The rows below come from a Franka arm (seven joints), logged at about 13 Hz.
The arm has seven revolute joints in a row. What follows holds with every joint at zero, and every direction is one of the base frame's. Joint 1 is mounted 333 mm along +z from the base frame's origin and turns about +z. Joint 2 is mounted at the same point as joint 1 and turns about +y. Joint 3 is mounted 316 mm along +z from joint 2 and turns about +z. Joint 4 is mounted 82.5 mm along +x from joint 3 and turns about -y. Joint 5 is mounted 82.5 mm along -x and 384 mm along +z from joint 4 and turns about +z. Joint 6 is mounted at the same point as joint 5 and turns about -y. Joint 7 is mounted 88 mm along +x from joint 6 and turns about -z. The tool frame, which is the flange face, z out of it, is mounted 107 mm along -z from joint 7; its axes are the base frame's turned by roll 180, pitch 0 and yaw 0 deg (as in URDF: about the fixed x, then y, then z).
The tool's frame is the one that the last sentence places.
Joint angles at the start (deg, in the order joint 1, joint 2, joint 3, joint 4, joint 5, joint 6, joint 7):
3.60 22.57 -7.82 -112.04 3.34 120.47 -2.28
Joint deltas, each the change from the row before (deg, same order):
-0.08 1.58 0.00 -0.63 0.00 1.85 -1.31
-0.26 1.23 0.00 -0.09 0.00 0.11 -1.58
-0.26 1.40 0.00 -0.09 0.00 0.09 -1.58
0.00 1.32 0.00 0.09 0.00 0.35 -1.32
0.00 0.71 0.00 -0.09 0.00 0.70 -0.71
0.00 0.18 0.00 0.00 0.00 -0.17 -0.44
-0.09 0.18 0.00 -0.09 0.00 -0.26 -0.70
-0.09 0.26 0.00 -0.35 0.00 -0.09 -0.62
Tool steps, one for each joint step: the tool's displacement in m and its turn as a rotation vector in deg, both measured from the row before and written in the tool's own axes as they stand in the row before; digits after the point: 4 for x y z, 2 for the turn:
0.0025 0.0015 0.0183 -0.24 -0.35 -1.16
0.0008 0.0029 0.0132 -0.05 -1.20 -1.29
0.0007 0.0029 0.0149 -0.02 -1.40 -1.29
0.0021 0.0004 0.0123 -0.10 -0.88 -1.29
0.0015 0.0003 0.0069 -0.11 -0.11 -0.69
-0.0002 0.0000 0.0021 0.02 -0.35 -0.44
-0.0009 0.0008 0.0030 0.08 -0.52 -0.61
-0.0016 0.0008 0.0056 0.10 -0.69 -0.51

